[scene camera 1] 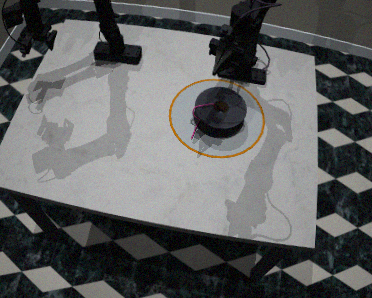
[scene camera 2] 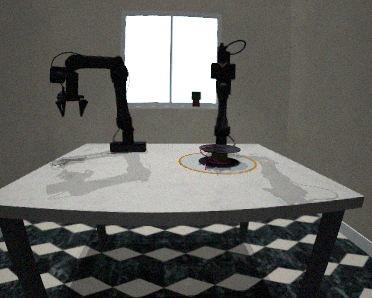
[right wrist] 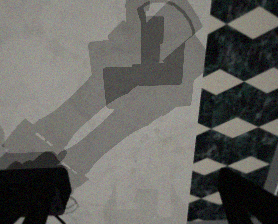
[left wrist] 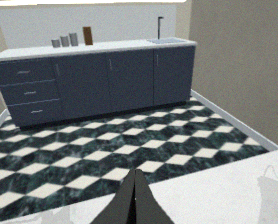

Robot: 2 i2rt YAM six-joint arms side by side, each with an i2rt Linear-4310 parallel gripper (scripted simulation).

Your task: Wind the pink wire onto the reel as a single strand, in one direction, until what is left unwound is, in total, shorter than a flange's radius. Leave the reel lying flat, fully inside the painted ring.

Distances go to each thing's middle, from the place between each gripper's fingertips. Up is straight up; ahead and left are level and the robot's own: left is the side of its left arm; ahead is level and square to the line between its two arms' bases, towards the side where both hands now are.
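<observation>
Measured from the dark reel (scene camera 1: 212, 123), my left gripper (scene camera 1: 213, 74) is 14 cm past it, 4 cm to the right of it and 36 cm above it.
My right gripper (scene camera 1: 41, 48), I see, is 40 mm short of the dark reel, 180 mm above it and 700 mm to the right of it.
</observation>
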